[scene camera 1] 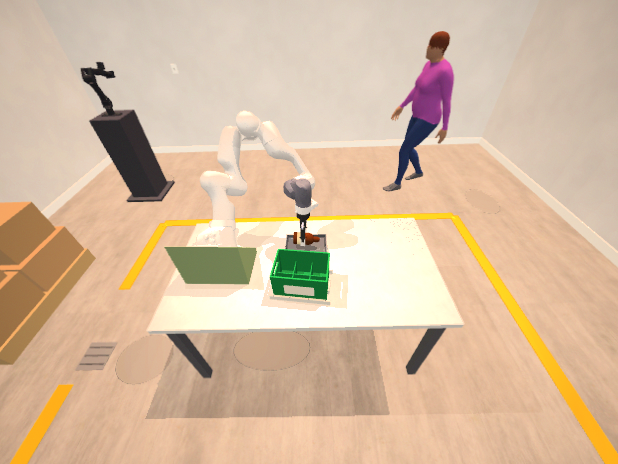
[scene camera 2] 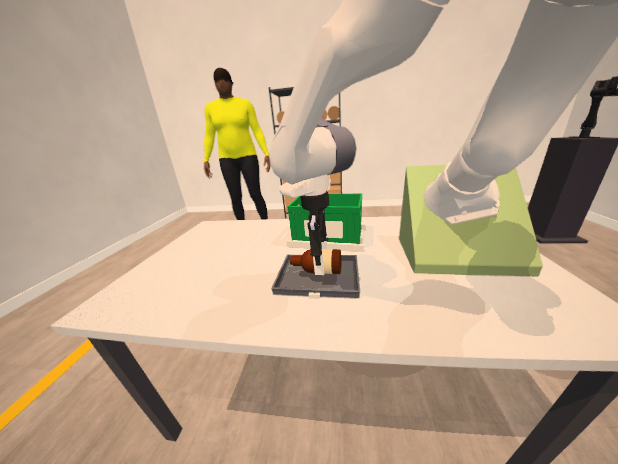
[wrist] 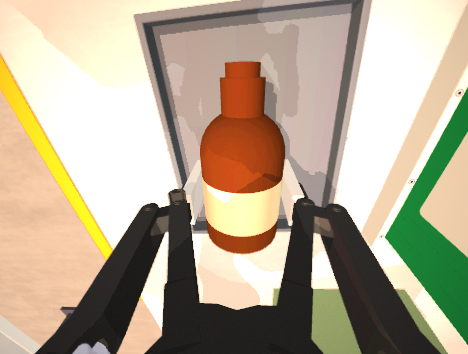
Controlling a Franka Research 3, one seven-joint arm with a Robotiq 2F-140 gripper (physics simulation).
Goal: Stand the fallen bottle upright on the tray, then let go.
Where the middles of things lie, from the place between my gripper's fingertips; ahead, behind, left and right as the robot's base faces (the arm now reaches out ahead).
My gripper is now 2 cm short of the brown bottle [scene camera 2: 331, 257] and 2 cm below it.
